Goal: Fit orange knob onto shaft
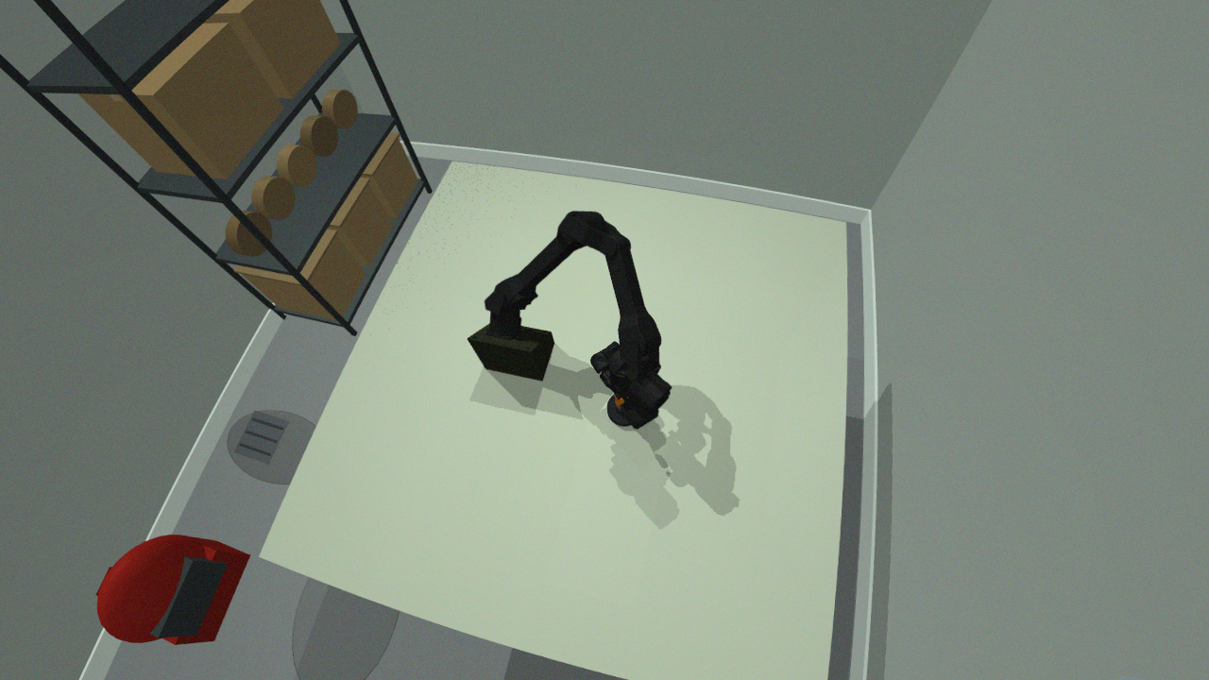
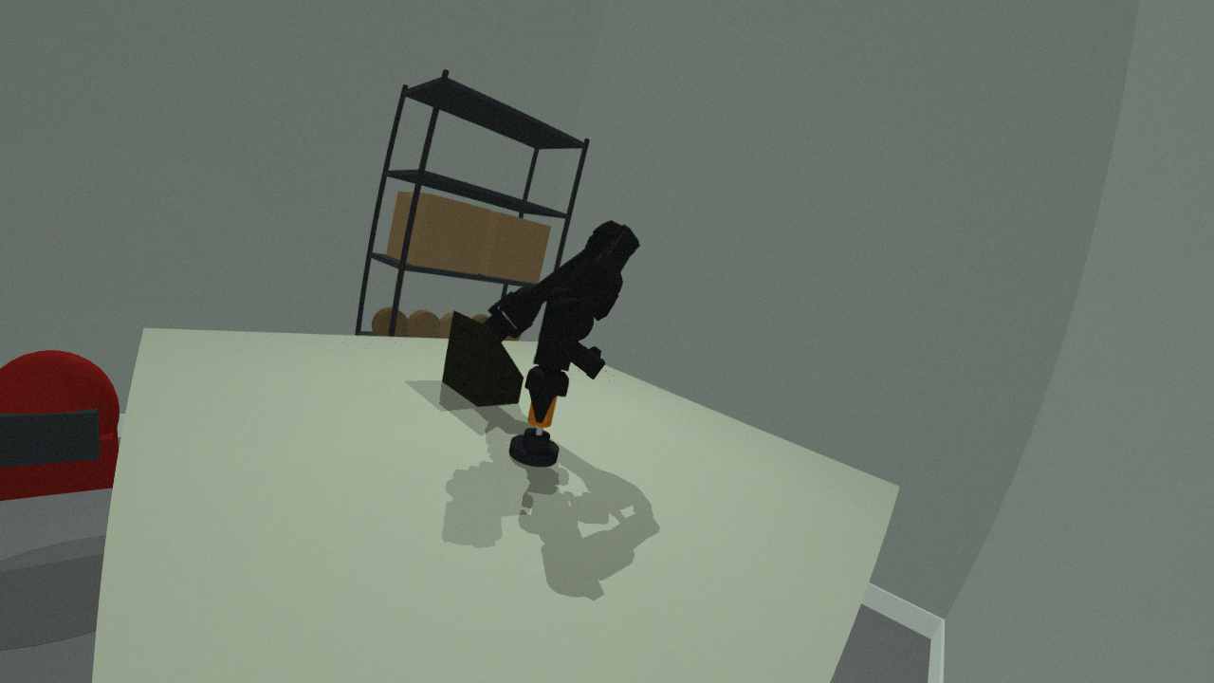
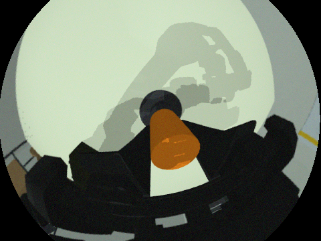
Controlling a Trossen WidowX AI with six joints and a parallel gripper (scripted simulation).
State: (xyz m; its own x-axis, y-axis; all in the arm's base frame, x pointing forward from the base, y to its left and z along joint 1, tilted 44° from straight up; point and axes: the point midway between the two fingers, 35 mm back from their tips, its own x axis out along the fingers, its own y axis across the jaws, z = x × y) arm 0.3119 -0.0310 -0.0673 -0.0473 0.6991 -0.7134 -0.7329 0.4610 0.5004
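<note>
Right now the round black pedestal is 4 cm below my gripper tip. The rest, counted from my gripper tip: orange knob (3 cm above).
</note>
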